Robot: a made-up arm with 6 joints.
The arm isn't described. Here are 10 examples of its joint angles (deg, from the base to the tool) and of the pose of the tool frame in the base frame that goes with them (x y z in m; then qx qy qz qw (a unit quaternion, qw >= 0)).
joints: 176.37 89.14 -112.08 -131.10 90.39 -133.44
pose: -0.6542 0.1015 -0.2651 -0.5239 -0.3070 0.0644 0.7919
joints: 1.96 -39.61 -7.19 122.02 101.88 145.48
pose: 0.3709 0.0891 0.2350 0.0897 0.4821 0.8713 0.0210
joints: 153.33 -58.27 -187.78 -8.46 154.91 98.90
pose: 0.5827 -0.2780 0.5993 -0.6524 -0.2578 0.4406 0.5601
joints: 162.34 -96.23 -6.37 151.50 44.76 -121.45
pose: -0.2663 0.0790 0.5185 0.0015 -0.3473 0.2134 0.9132
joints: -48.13 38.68 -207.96 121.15 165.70 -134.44
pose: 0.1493 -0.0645 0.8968 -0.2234 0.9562 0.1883 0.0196
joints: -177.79 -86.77 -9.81 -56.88 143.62 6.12
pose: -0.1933 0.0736 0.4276 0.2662 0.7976 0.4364 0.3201
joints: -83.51 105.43 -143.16 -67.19 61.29 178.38
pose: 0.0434 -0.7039 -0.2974 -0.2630 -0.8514 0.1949 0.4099
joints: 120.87 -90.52 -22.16 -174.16 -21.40 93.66
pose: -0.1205 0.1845 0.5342 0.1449 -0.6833 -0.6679 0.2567
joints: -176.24 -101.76 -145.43 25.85 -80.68 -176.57
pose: 0.7817 0.0898 0.2350 -0.9365 -0.0290 -0.2553 0.2386
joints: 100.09 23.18 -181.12 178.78 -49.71 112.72
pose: -0.0572 0.3335 0.9602 -0.0670 -0.5823 -0.7801 0.2189
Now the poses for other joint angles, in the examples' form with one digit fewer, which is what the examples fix.
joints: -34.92 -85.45 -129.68 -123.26 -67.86 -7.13
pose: -0.449 0.412 0.674 -0.301 0.330 -0.027 0.894
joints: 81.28 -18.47 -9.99 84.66 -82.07 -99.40
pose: 0.129 0.270 0.185 0.599 0.425 0.552 0.396
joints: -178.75 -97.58 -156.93 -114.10 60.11 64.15
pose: 0.900 0.054 0.292 -0.625 0.462 0.019 0.629
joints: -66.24 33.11 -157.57 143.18 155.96 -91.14
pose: 0.239 -0.412 0.864 -0.140 -0.777 -0.579 0.203
